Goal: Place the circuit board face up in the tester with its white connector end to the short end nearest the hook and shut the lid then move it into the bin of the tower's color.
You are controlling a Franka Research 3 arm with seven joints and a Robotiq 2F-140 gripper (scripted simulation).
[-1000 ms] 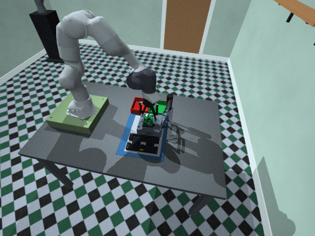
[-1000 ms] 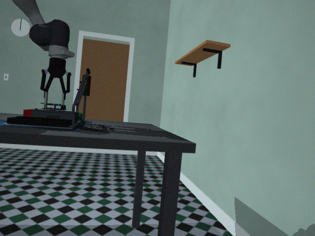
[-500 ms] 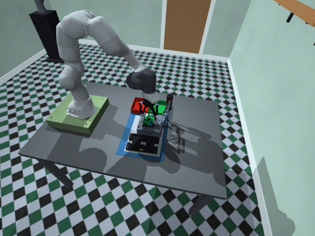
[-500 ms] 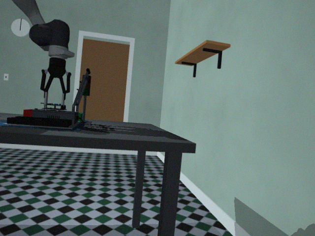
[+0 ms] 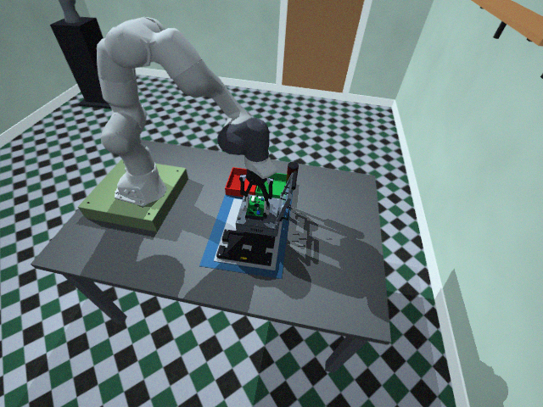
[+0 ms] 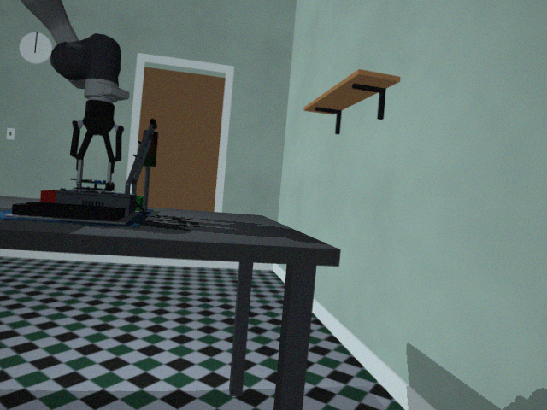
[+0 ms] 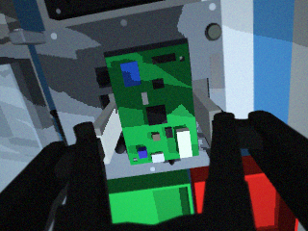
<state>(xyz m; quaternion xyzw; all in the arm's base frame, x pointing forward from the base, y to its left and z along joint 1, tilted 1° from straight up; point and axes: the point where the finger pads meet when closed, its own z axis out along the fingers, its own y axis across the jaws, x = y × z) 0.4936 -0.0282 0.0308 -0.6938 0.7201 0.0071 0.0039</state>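
Now: the green circuit board 20 mm below my hand. Also, from my hand: tester lid: 120 mm ahead, 10 mm to the right, 70 mm above; then tester plate: 10 mm ahead, 10 mm to the left, 40 mm below; then black latch hook: 60 mm behind, 60 mm to the left, 20 mm below.
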